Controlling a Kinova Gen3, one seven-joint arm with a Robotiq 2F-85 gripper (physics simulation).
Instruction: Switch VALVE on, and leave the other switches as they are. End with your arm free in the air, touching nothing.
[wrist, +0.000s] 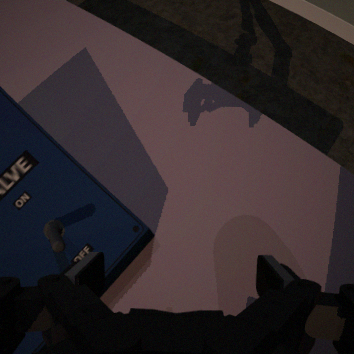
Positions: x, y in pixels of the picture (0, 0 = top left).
The gripper (179, 270): 16 cm from the lens. A blue switch panel (51, 188): 31 cm from the lens.
